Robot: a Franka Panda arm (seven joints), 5 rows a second.
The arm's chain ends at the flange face. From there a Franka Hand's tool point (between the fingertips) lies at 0.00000 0.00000 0.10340 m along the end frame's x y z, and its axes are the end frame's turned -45 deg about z.
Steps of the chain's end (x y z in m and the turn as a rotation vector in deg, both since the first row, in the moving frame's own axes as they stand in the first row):
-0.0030 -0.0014 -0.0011 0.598 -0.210 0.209
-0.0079 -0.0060 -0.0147 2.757 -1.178 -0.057
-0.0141 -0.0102 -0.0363 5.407 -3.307 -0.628
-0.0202 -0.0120 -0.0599 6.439 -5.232 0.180
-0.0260 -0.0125 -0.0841 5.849 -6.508 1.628
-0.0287 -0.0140 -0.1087 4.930 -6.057 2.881
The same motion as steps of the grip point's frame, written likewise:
-0.0006 -0.0041 -0.0011 0.571 0.274 0.209
0.0007 -0.0148 -0.0148 2.782 1.117 -0.057
-0.0001 -0.0283 -0.0369 6.162 1.485 -0.628
-0.0042 -0.0376 -0.0610 8.253 0.853 0.180
-0.0102 -0.0429 -0.0853 8.738 -0.466 1.628
-0.0115 -0.0442 -0.1097 7.769 -0.797 2.881

